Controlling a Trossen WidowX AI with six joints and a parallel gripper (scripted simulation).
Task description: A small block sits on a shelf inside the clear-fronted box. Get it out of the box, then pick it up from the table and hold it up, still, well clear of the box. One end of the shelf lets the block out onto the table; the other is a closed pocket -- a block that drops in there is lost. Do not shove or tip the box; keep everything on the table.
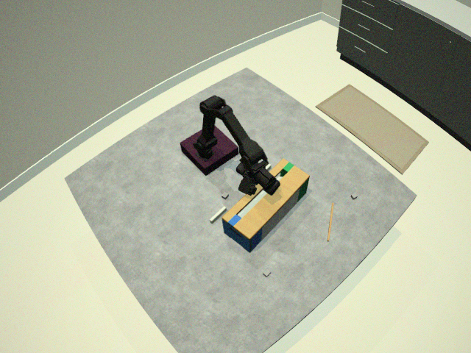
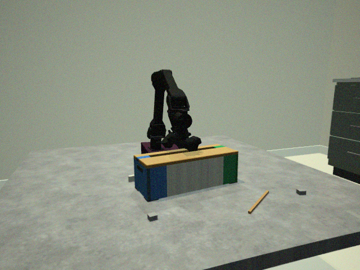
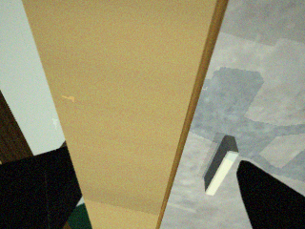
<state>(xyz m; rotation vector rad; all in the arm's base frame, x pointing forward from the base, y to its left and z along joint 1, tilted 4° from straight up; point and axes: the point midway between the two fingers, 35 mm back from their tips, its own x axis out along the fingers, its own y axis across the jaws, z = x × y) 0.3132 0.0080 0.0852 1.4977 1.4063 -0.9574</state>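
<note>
The tan block lies 60 mm ahead of my gripper tip and 20 mm to the left of it. Also, from my gripper tip: orange stick 320 mm ahead, 80 mm to the left, 80 mm below; then box 60 mm to the right, 30 mm below, 30 mm ahead.
</note>
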